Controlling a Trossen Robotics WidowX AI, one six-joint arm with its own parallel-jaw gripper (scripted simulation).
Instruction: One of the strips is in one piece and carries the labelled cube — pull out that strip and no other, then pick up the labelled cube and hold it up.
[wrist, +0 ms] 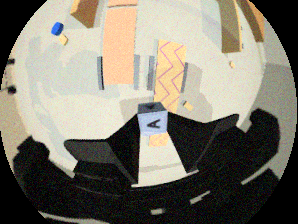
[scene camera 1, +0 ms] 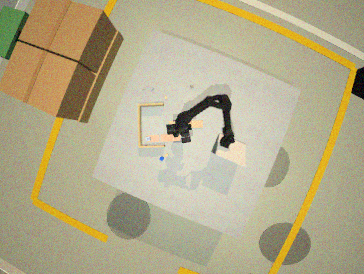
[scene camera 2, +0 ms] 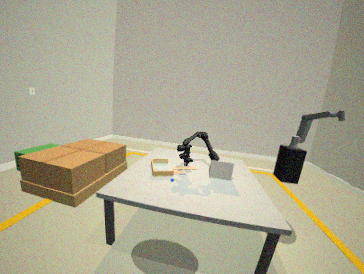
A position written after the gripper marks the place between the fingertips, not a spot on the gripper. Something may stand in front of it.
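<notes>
Pale cube (wrist: 153, 117), carried by the gripper (wrist: 150, 115).
</notes>
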